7 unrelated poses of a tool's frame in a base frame.
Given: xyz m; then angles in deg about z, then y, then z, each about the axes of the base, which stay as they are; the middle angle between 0 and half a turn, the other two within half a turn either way.
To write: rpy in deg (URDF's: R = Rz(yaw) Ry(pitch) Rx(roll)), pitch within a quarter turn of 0, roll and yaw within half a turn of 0; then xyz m. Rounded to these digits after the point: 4 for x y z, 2 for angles.
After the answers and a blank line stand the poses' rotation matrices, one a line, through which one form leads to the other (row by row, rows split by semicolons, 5 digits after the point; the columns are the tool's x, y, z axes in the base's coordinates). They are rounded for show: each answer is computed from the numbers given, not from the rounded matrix.
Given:
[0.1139, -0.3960, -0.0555, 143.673, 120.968, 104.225]
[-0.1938, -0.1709, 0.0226, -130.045, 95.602, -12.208]
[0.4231, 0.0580, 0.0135, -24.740, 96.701, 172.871]
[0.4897, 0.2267, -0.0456, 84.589, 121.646, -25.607]
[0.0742, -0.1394, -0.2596, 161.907, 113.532, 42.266]
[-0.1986, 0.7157, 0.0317, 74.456, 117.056, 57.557]
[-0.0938, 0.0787, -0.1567, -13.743, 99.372, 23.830]
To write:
[135.37, -43.69, 159.24, 0.1139, -0.3960, -0.0555]
[-97.30, -39.82, -97.52, -0.1938, -0.1709, 0.0226]
[-105.68, 64.42, 68.66, 0.4231, 0.0580, 0.0135]
[121.76, 4.60, 67.24, 0.4897, 0.2267, -0.0456]
[144.51, -60.63, 81.56, 0.0742, -0.1394, -0.2596]
[117.93, 13.81, 154.77, -0.1986, 0.7157, 0.0317]
[-124.79, 73.42, -99.83, -0.0938, 0.0787, -0.1567]

-0.67610 0.70604 -0.21070; 0.25627 0.49345 0.83116; 0.69081 0.50795 -0.51456
-0.10050 -0.20909 0.97272; -0.76151 -0.61304 -0.21045; 0.64032 -0.76188 -0.09762
0.15710 -0.06426 -0.98549; 0.40211 -0.90726 0.12326; -0.90201 -0.41564 -0.11669
0.38565 0.51178 0.76769; 0.91914 -0.14071 -0.36793; -0.08028 0.84751 -0.52467
0.07198 0.73108 0.67849; 0.48508 -0.62004 0.61664; 0.87150 0.28473 -0.39926
-0.87845 0.00894 0.47775; 0.41397 0.51359 0.75157; -0.23865 0.85799 -0.45486
-0.04871 -0.42785 0.90254; -0.28122 0.87293 0.39863; -0.95841 -0.23440 -0.16284

